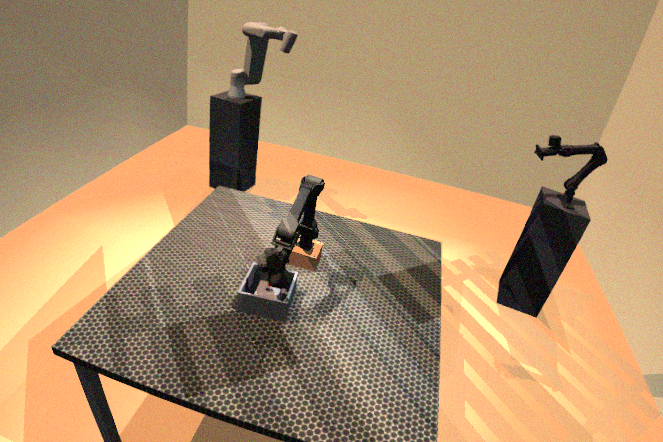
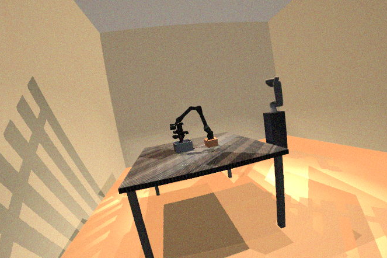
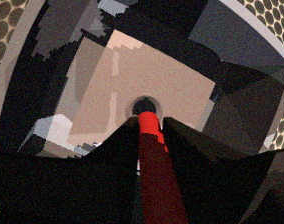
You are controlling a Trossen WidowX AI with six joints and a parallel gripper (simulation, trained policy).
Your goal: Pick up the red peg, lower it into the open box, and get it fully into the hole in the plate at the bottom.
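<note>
My gripper tip is 2 cm below the red peg, 1 cm to the right of it and 1 cm past it. Round my gripper tip: plate 5 cm below; then grey box 7 cm below.
</note>
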